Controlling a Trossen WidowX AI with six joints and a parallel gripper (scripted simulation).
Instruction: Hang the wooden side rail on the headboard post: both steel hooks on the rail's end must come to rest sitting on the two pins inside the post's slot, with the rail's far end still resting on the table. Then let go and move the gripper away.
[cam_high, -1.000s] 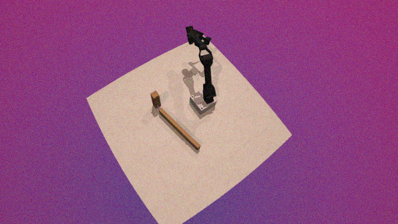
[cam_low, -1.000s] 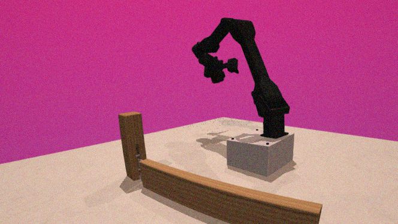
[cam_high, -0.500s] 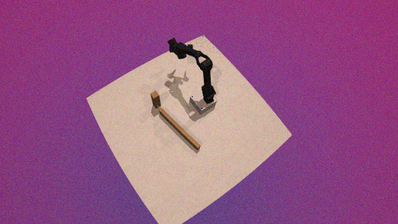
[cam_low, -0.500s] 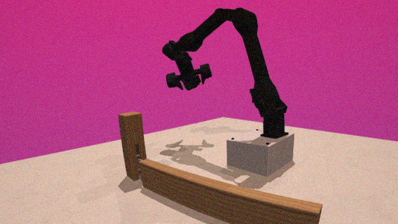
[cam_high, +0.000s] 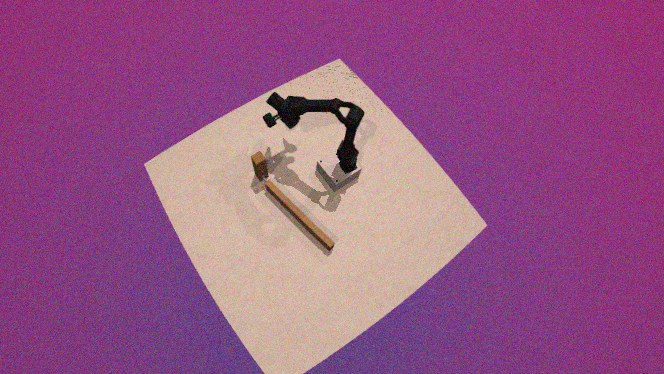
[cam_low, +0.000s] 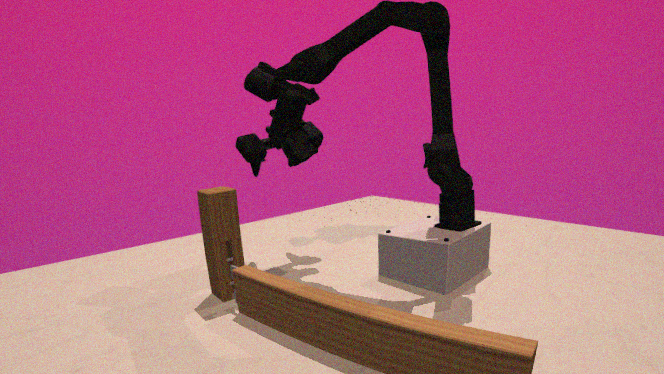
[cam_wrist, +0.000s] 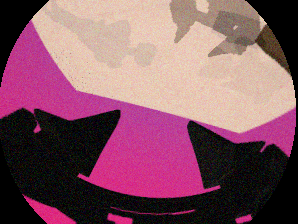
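Right now the wooden headboard post is 19 cm to the left of my gripper tip, 18 cm ahead of it and 9 cm below it.
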